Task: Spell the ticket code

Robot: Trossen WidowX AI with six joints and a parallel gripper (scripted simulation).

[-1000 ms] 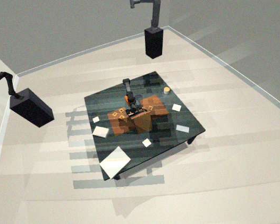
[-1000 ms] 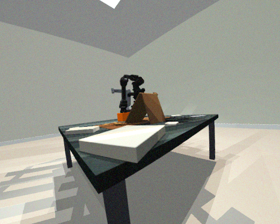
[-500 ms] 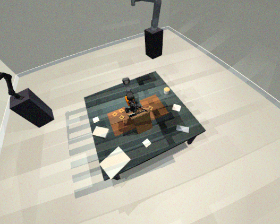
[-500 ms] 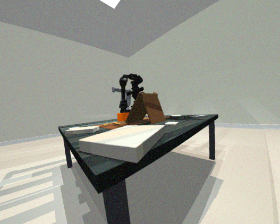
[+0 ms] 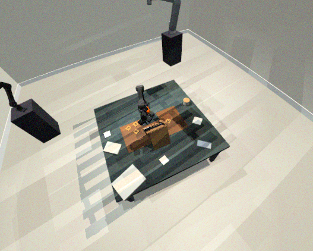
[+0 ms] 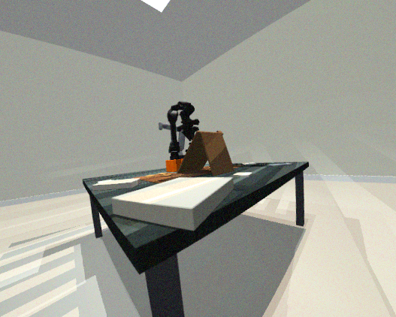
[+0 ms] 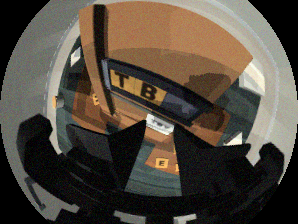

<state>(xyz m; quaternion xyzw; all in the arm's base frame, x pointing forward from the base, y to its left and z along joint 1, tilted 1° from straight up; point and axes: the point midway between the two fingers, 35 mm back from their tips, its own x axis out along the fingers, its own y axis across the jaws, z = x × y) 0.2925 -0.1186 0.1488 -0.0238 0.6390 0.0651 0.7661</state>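
The white ticket is 12 cm below my gripper tip, 3 cm behind it and 1 cm to the right of it. The rest, counted from my gripper tip: yellow letter tile 27 cm to the left, 21 cm below, 2 cm behind; flat white slab 46 cm to the right, 20 cm below, 10 cm behind; mat 21 cm below, 10 cm behind, 8 cm to the left.
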